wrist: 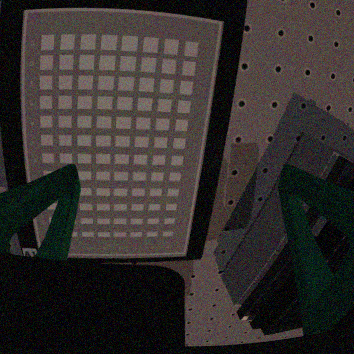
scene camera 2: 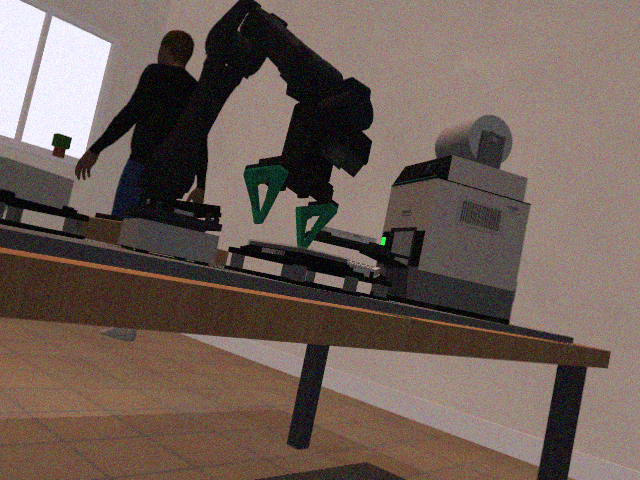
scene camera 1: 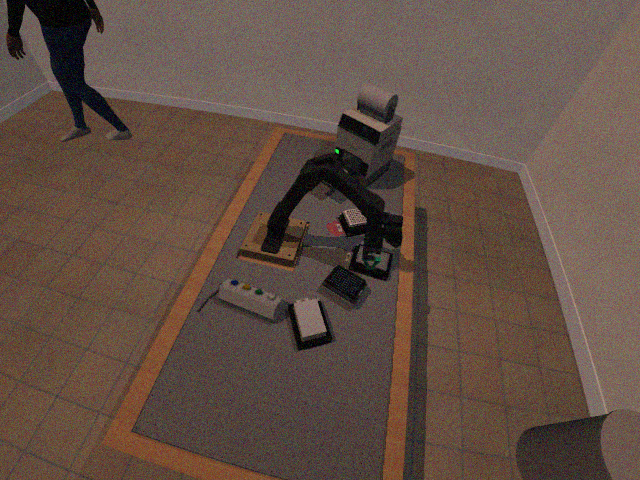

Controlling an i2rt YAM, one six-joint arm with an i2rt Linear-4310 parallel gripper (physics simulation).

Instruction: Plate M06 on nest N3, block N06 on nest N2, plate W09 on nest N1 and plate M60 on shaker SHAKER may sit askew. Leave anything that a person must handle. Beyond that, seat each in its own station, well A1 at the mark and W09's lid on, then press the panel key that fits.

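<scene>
My gripper (scene camera 1: 372,259) (scene camera 2: 281,233) (wrist: 179,175) is open and empty, its green fingers low over a grey-white plate with a grid of wells, W09 (scene camera 2: 289,246) (wrist: 125,112), on the black nest N1 (scene camera 1: 381,274) (wrist: 212,150). I cannot tell whether its lid is on. A black plate, M60 (scene camera 1: 345,282) (scene camera 2: 199,208), sits on the grey shaker (scene camera 2: 168,240) (wrist: 260,225); its fit is unclear. White-welled M06 (scene camera 1: 354,217) (scene camera 2: 364,265) is on nest N3. White block N06 (scene camera 1: 311,316) is on black nest N2 (scene camera 1: 311,343). The white key panel (scene camera 1: 253,301) has blue, yellow, green and white keys.
A large grey-white instrument (scene camera 1: 361,142) (scene camera 2: 454,227) with a green light stands at the far end. A flat grey piece (scene camera 2: 348,237) lies on a dark support before it. The arm's wooden base (scene camera 1: 271,248) stands left of the nests. A person (scene camera 1: 67,51) (scene camera 2: 165,103) stands beyond the table.
</scene>
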